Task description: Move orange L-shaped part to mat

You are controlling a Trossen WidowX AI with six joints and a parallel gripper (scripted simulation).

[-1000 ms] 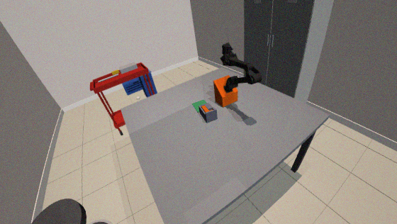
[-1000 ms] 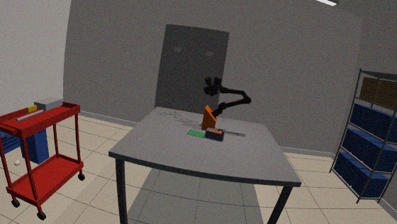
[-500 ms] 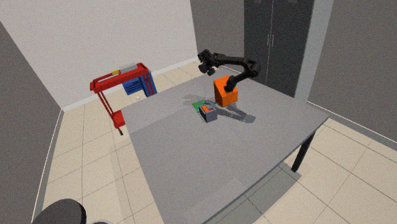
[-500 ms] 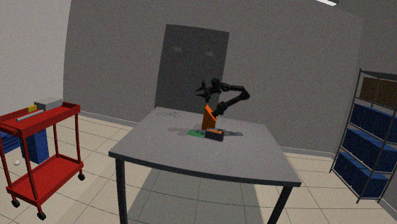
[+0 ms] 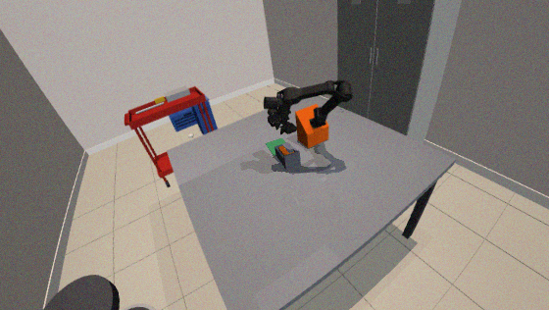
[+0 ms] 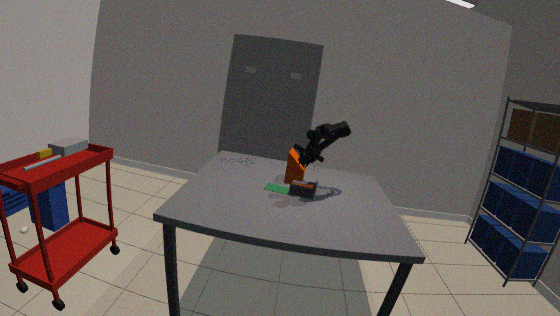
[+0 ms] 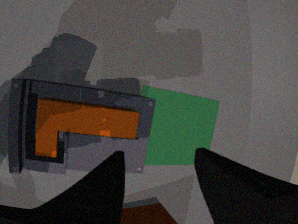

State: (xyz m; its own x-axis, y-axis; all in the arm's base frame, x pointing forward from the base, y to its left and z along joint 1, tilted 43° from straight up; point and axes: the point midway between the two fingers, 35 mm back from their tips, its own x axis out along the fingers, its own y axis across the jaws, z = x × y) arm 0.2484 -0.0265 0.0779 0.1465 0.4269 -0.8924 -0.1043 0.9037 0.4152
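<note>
The orange L-shaped part is 2 cm behind my gripper tip, 4 cm to the left of it and 13 cm below it. Also, from my gripper tip: green mat 3 cm behind, 12 cm to the right, 19 cm below.
</note>
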